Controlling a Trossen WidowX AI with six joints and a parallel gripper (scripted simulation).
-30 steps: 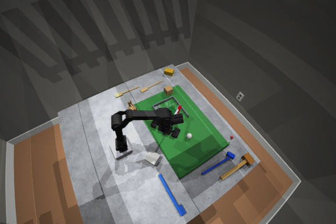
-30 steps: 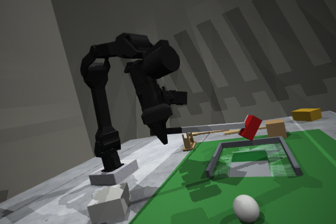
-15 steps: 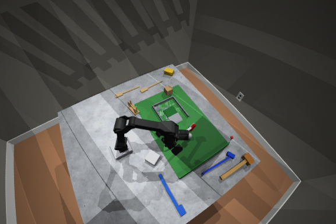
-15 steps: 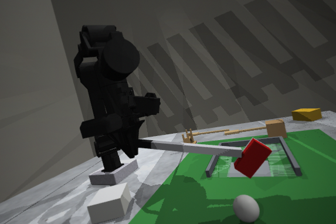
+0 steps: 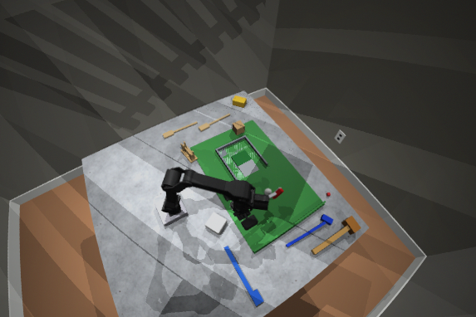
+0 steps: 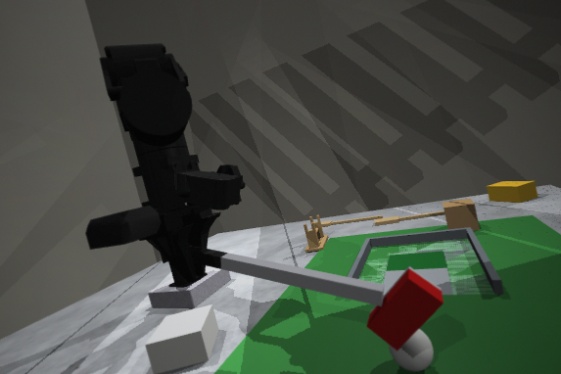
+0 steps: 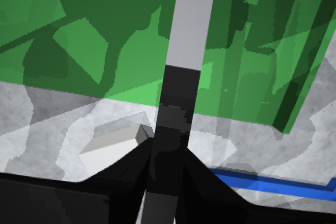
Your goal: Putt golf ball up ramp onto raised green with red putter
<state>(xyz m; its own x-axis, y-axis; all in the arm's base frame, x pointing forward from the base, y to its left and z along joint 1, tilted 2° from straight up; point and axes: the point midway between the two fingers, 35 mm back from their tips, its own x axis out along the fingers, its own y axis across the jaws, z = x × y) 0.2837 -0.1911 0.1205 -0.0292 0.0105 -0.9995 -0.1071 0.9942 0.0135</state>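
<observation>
Right now my gripper tip is 110 mm past the white block, 40 mm to the right of it and 110 mm above it. From my gripper tip the other things lie so: green mat 200 mm ahead, 210 mm to the left, 130 mm below; wooden stand 100 mm behind, 500 mm to the left, 100 mm below; white golf ball 210 mm ahead, 70 mm to the left, 110 mm below.
</observation>
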